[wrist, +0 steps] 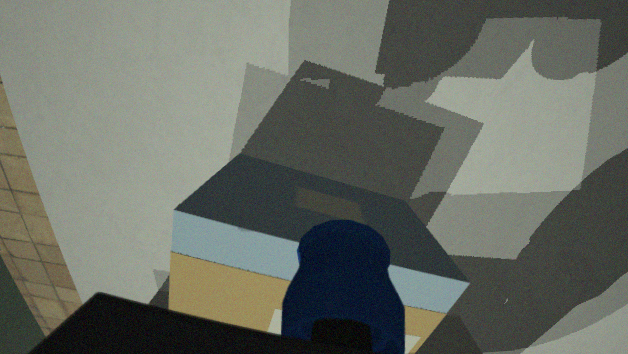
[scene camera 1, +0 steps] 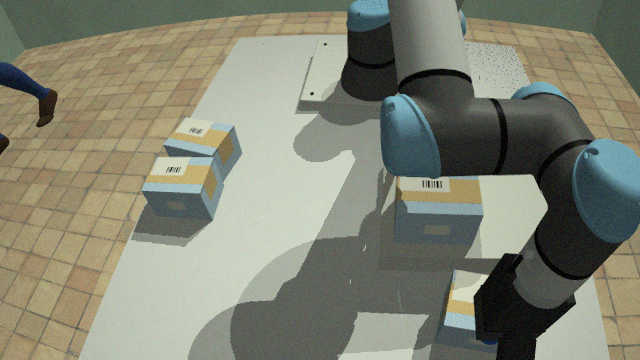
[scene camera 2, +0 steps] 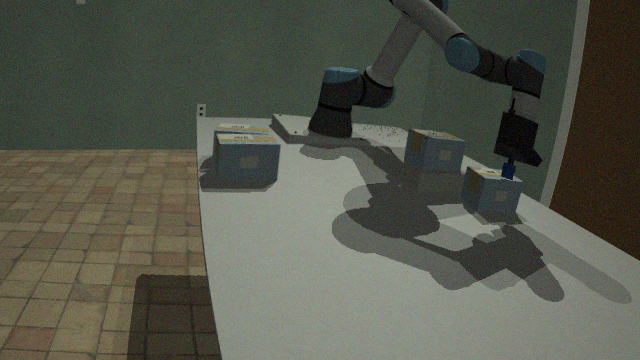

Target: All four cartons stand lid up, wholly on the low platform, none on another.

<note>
My suction cup carries nothing. The cup is 28 cm from the middle of a low grey platform.
</note>
